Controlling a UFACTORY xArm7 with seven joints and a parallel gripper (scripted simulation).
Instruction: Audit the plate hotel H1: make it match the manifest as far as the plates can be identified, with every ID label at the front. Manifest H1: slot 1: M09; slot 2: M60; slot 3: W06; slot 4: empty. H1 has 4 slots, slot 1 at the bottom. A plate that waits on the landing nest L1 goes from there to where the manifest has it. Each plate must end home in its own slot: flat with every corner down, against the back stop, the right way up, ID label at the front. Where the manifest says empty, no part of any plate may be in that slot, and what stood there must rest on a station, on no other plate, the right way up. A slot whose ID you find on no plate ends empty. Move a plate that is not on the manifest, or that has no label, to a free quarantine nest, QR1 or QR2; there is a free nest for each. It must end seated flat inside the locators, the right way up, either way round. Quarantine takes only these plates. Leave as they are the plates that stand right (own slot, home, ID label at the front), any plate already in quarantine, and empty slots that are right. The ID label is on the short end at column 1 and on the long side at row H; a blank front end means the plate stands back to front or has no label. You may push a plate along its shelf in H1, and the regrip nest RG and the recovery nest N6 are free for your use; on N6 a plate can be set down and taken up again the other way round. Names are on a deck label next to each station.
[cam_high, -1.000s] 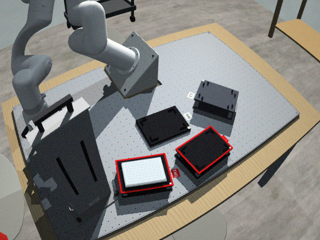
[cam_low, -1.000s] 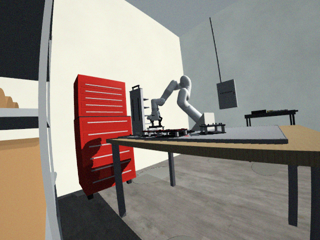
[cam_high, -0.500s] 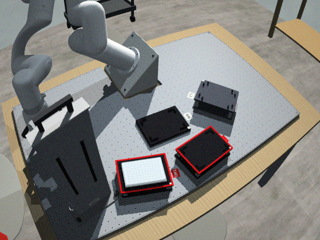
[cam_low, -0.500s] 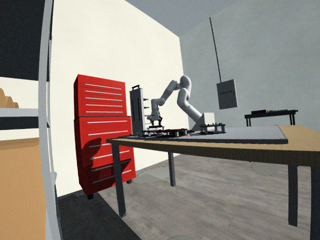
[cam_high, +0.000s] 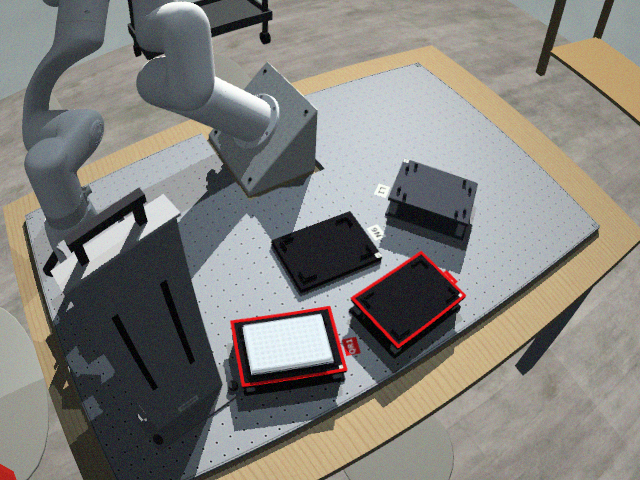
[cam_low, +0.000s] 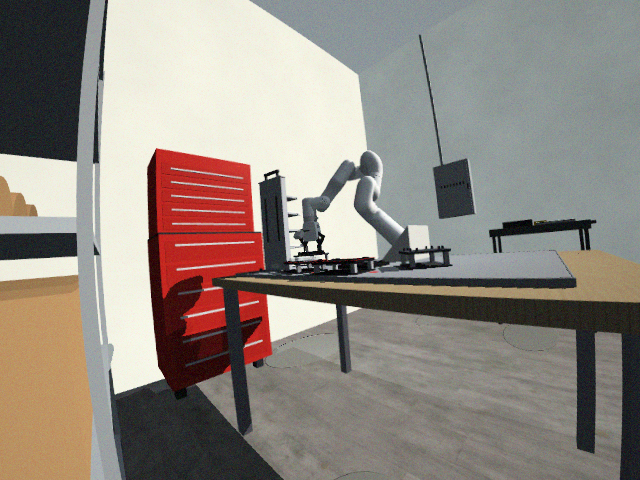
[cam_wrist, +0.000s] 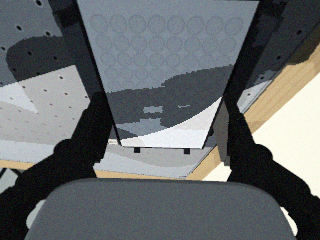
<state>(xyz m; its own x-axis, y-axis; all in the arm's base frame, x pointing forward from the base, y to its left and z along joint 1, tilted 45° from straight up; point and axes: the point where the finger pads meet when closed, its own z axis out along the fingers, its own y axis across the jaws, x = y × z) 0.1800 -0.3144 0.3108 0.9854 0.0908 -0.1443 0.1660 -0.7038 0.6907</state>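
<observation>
The dark-framed plate lies 10 mm ahead of my hand and 10 mm below it. The rest, counted from my hand: plate hotel H1: 270 mm ahead, 40 mm to the left, 130 mm above; white well plate: 280 mm ahead, 240 mm to the left, 30 mm below; black nest N6: 130 mm ahead, 410 mm to the left, 70 mm below.
</observation>
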